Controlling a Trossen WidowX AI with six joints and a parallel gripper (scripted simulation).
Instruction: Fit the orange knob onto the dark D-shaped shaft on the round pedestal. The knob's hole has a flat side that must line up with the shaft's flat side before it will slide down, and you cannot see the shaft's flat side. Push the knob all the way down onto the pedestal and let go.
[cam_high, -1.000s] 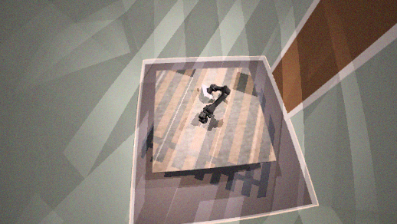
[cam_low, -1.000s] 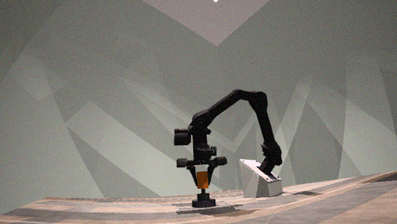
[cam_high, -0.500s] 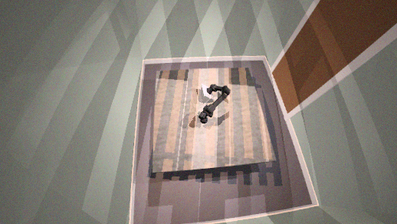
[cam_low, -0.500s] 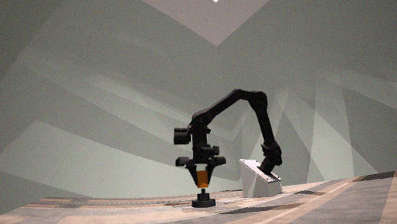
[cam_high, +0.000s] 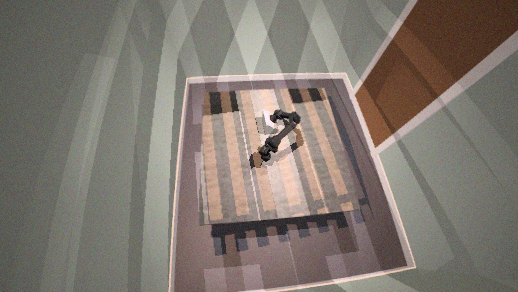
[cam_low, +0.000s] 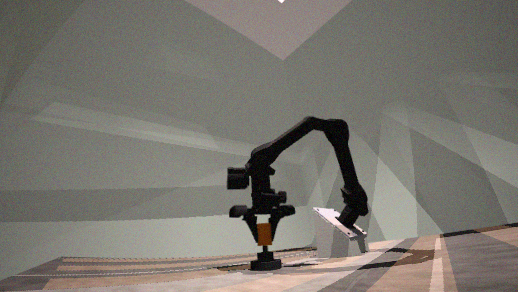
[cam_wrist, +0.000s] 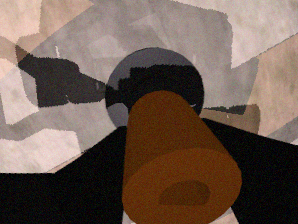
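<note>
The orange knob lies 2 cm above my gripper tip. From my gripper tip the other things lie so: dark round pedestal: 4 cm below.
</note>
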